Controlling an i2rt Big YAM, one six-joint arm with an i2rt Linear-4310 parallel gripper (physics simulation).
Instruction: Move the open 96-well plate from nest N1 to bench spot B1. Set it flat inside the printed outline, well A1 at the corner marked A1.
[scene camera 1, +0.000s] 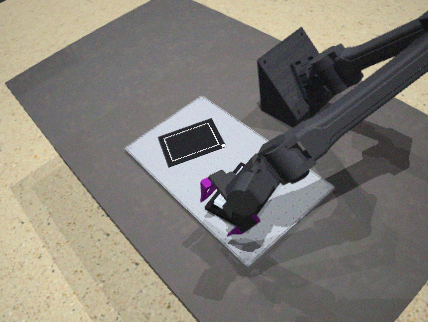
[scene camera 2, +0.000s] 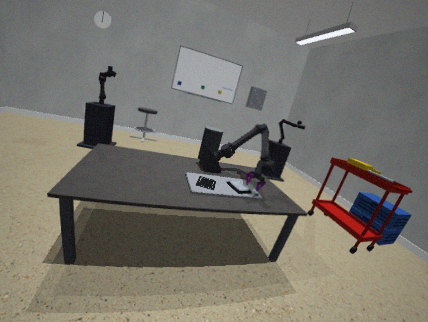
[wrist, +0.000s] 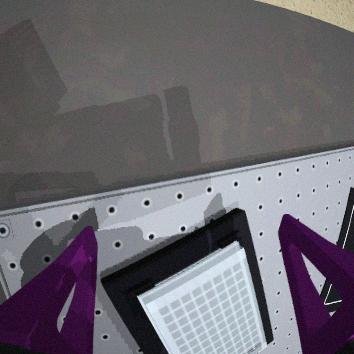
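Where they show: gripper, fingertip midpoint: (scene camera 1: 215, 217) (scene camera 2: 251, 187) (wrist: 189, 230); arm's base, origin of the base link: (scene camera 1: 307, 78) (scene camera 2: 213, 158).
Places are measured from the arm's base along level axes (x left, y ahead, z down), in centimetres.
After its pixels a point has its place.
The pale 96-well plate (wrist: 212, 310) {x 15.5, y 38.1, z 5.9 cm} (scene camera 2: 242, 184) {x 18.1, y 34.5, z 5.4 cm} sits in the black nest N1 (wrist: 172, 254) {x 18.5, y 43.3, z 6.8 cm}; in scene camera 1 the arm hides most of both. Bench spot B1 (scene camera 1: 192, 142) {x -8.7, y 36.0, z 7.8 cm} (scene camera 2: 206, 183) {x -9.5, y 37.6, z 7.8 cm} is a black rectangle with a white printed outline (scene camera 1: 168, 150) {x -10.8, y 42.8, z 7.8 cm} and a small white corner mark (scene camera 1: 223, 146) {x -1.5, y 30.2, z 7.8 cm}. Its edge shows at the right of the wrist view. My gripper (scene camera 1: 218, 213) {x 20.0, y 46.8, z 1.5 cm} (scene camera 2: 254, 184) {x 20.0, y 46.8, z 1.5 cm} (wrist: 189, 230) {x 20.0, y 46.8, z 1.5 cm} is open and empty, above the nest. Its purple fingertips stand wide, one towards each side of the nest in the wrist view. I cannot read the A1 lettering.
The nest and B1 are on a light perforated board (scene camera 1: 200, 107) {x -19.6, y 26.0, z 7.9 cm} (wrist: 300, 200) {x 4.3, y 45.4, z 7.9 cm} on the dark table (scene camera 1: 90, 85) {x -59.7, y 48.3, z 9.2 cm} (scene camera 2: 125, 175) {x -62.9, y 42.7, z 9.3 cm}. The arm's black angled mount (scene camera 1: 282, 75) {x -2.4, y 7.5, z -3.8 cm} (scene camera 2: 210, 147) {x -7.3, y 8.3, z -9.1 cm} stands behind the board. A red cart (scene camera 2: 345, 225) stands right of the table.
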